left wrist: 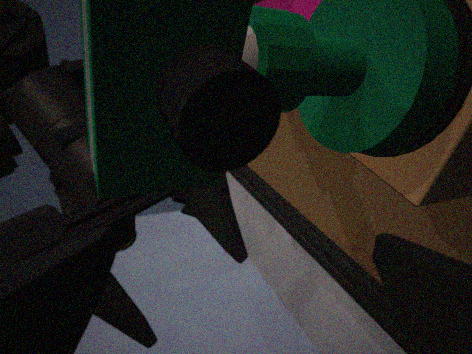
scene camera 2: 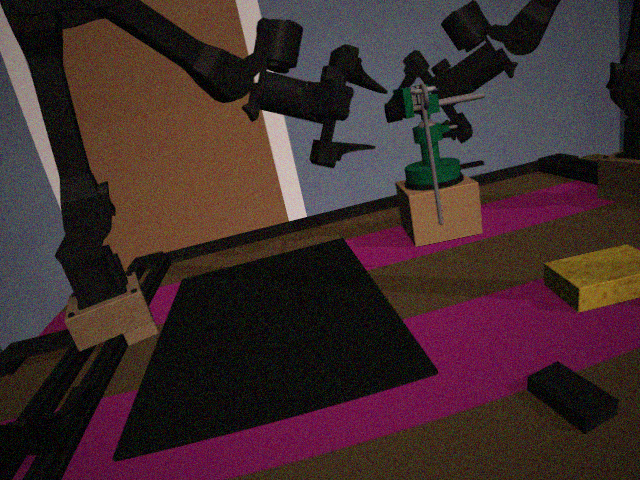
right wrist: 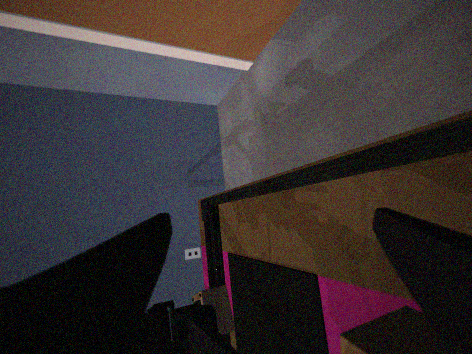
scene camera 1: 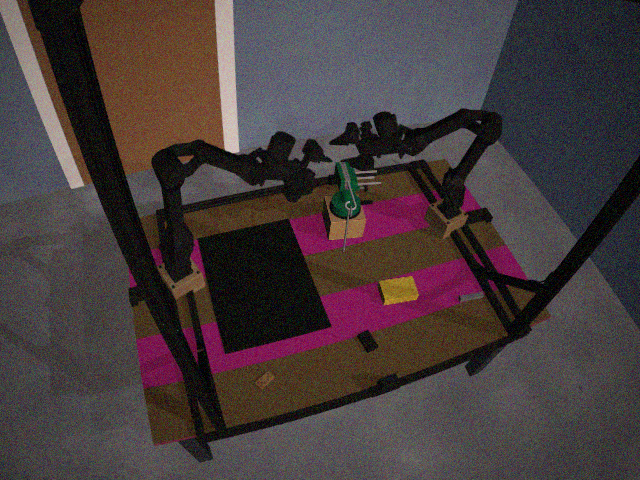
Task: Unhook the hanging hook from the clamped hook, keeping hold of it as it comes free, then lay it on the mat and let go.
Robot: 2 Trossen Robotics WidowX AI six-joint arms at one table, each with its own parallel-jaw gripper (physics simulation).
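Frame: origin at the left arm's base, x ahead, y left, z up, level; metres.
Seen in the pictures: left gripper, fingertip midpoint: (left wrist: 247,242) (scene camera 2: 380,120) (scene camera 1: 324,173); right gripper, fingertip midpoint: (left wrist: 205,296) (scene camera 2: 401,123) (right wrist: 270,220) (scene camera 1: 335,152); left arm's base at its link origin: (scene camera 2: 102,293) (scene camera 1: 178,269); right arm's base at its link origin: (scene camera 1: 449,210).
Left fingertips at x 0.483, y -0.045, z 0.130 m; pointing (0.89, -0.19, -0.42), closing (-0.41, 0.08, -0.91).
Pixels of each thing's top centre, then the offset from my left fingertips to it. "*": a spot on its surface instead. Level surfaces: height alone.
- hanging hook at its top centre: (scene camera 2: 423,82) (scene camera 1: 351,210) 0.069 m back, 0.182 m right, 0.048 m up
- clamped hook at a spot on its surface: (scene camera 1: 348,184) * 0.007 m back, 0.104 m right, 0.041 m up
- green vise at its top centre: (left wrist: 72,39) (scene camera 2: 429,81) (scene camera 1: 356,169) 0.047 m ahead, 0.075 m right, 0.046 m up
- black mat at its surface level: 0.191 m down
- yellow block at its top centre: (scene camera 2: 605,264) (scene camera 1: 399,287) 0.003 m back, 0.358 m right, 0.168 m down
- black block at its top centre: (scene camera 2: 570,387) (scene camera 1: 368,340) 0.181 m back, 0.419 m right, 0.182 m down
- small wooden piece at its top centre: (scene camera 1: 264,379) 0.466 m back, 0.340 m right, 0.188 m down
The hanging hook (scene camera 1: 346,229) (scene camera 2: 433,165) is a thin grey rod. It hangs down from the clamped hook (scene camera 1: 348,184), in front of the green vise (scene camera 1: 338,207) (scene camera 2: 423,175) (left wrist: 380,115). The vise stands on a wooden block. The black mat (scene camera 1: 261,284) (scene camera 2: 279,351) (right wrist: 275,295) lies left of the vise. My left gripper (scene camera 1: 321,173) (scene camera 2: 378,119) is open and empty, raised just left of the vise's top. My right gripper (scene camera 1: 338,153) (right wrist: 270,220) is open and empty behind the vise, partly hidden. Neither hook can be clearly made out in the wrist views.
A yellow block (scene camera 1: 398,290) (scene camera 2: 594,279) lies front right of the vise, and a black block (scene camera 1: 367,341) (scene camera 2: 572,396) lies nearer the front edge. A small wooden piece (scene camera 1: 265,380) lies at front left. Rods (scene camera 1: 369,178) (scene camera 2: 462,98) stick out right from the vise. Both grippers are close together.
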